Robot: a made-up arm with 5 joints. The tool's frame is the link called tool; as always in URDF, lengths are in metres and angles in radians.
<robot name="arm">
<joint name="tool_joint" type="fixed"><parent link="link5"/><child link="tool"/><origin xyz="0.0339 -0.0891 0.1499" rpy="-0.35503 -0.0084 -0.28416"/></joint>
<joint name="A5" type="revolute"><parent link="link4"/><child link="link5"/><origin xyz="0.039 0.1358 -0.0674"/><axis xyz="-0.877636 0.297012 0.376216"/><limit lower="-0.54" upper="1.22"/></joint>
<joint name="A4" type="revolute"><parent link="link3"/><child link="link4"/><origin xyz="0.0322 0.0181 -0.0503"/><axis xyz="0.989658 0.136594 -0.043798"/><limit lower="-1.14" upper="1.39"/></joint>
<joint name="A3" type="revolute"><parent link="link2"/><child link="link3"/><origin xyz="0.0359 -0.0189 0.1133"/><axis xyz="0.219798 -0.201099 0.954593"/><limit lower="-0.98" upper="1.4"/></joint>
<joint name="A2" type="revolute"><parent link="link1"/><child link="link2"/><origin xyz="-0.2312 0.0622 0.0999"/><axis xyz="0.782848 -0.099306 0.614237"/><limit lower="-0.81" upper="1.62"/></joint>
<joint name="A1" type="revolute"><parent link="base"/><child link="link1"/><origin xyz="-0.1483 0.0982 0.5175"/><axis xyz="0 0 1"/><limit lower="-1.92" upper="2.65"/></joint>
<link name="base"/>
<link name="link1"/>
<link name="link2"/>
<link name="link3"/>
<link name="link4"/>
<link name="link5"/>
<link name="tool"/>
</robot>
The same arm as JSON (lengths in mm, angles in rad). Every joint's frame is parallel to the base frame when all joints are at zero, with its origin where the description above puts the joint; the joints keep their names.
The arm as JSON. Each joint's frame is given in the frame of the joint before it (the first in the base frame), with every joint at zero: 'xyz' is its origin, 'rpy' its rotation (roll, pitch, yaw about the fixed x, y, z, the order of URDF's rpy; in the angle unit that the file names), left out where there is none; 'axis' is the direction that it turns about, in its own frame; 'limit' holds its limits. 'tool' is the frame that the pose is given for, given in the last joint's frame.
{"units": {"length": "mm", "angle": "rad"}, "joints": [{"name": "A1", "type": "revolute", "origin": {"xyz": [-148.3, 98.2, 517.5]}, "axis": [0.0, 0.0, 1.0], "limit": {"lower": -1.92, "upper": 2.65}}, {"name": "A2", "type": "revolute", "origin": {"xyz": [-231.2, 62.2, 99.9]}, "axis": [0.782848, -0.099306, 0.614237], "limit": {"lower": -0.81, "upper": 1.62}}, {"name": "A3", "type": "revolute", "origin": {"xyz": [35.9, -18.9, 113.3]}, "axis": [0.219798, -0.201099, 0.954593], "limit": {"lower": -0.98, "upper": 1.4}}, {"name": "A4", "type": "revolute", "origin": {"xyz": [32.2, 18.1, -50.3]}, "axis": [0.989658, 0.136594, -0.043798], "limit": {"lower": -1.14, "upper": 1.39}}, {"name": "A5", "type": "revolute", "origin": {"xyz": [39.0, 135.8, -67.4]}, "axis": [-0.877636, 0.297012, 0.376216], "limit": {"lower": -0.54, "upper": 1.22}}], "tool": {"origin": {"xyz": [33.9, -89.1, 149.9], "rpy": [-0.355, -0.0084, -0.2842]}}}
